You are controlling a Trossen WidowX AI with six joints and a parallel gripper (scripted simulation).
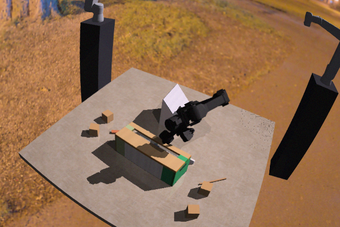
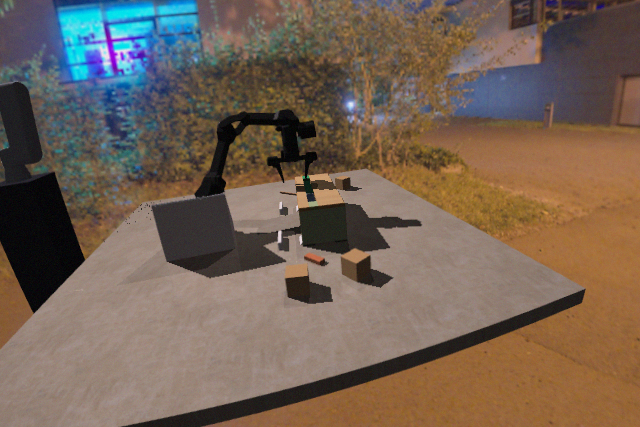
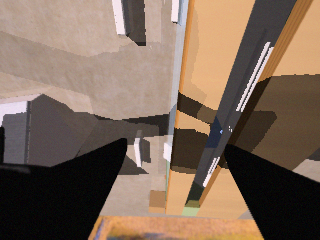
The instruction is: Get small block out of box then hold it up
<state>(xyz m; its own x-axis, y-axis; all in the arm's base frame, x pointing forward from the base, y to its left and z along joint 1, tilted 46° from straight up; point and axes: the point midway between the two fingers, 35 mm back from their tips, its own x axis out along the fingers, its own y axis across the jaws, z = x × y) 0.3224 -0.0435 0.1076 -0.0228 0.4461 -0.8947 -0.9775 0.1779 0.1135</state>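
My gripper tip is 6 cm above the small blue block, 5 cm to the left of it and 4 cm short of it. From my gripper tip the other things lie so: reddish piece (33 cm to the right, 14 cm below, 4 cm behind); then box (9 cm below, 5 cm to the right, 3 cm ahead); then thin stick (30 cm to the left, 15 cm below, 5 cm ahead).
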